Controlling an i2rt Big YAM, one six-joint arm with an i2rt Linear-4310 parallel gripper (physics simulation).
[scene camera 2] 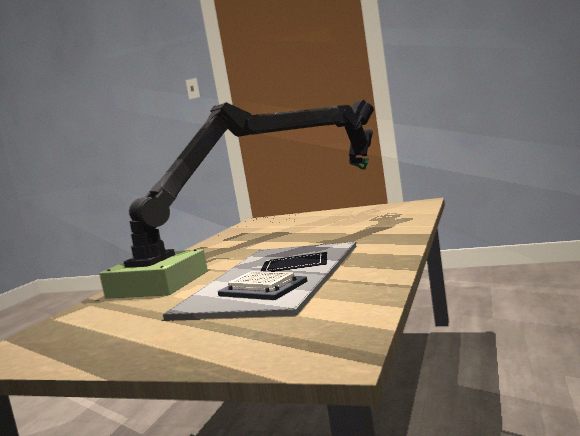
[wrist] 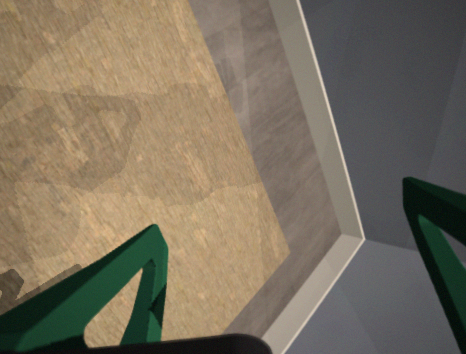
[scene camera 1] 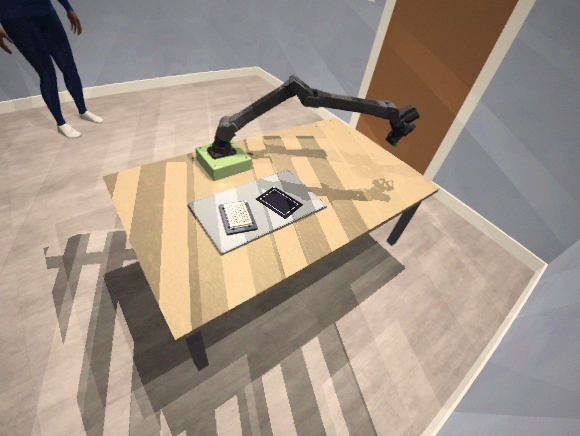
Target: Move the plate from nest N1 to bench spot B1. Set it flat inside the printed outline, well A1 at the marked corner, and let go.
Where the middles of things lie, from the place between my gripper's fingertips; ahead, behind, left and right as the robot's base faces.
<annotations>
Now: the mat [scene camera 2: 313, 258] 40 mm behind my hand, 710 mm to the right of it and 190 mm below it. Also, from my hand: well plate [scene camera 2: 254, 280] (40 mm behind, 920 mm to the right, 180 mm below).
</annotations>
